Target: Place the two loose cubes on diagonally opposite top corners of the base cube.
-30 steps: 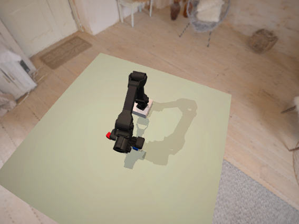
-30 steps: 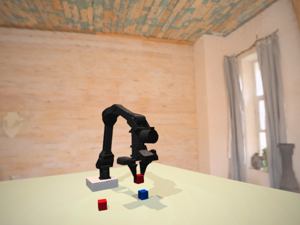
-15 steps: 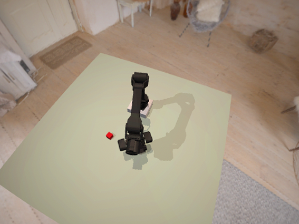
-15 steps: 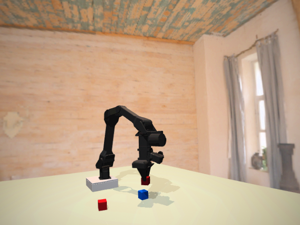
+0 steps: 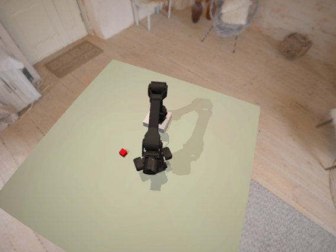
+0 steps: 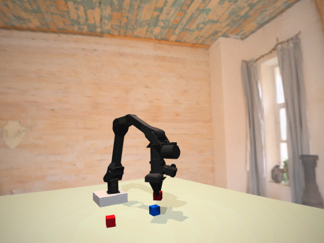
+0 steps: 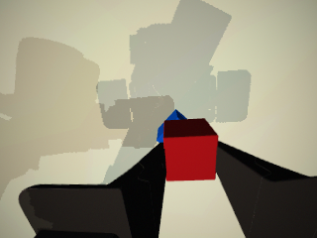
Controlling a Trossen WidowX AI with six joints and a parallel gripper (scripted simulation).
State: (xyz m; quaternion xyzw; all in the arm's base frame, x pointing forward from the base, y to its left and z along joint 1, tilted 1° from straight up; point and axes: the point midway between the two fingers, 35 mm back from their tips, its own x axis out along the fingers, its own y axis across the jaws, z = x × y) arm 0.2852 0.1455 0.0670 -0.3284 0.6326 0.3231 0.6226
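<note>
The blue base cube lies 7 cm below my gripper tip, 1 cm to the right of it and 1 cm behind it. Round my gripper tip: red cube 20 cm to the right, 7 cm below, 2 cm ahead.
</note>
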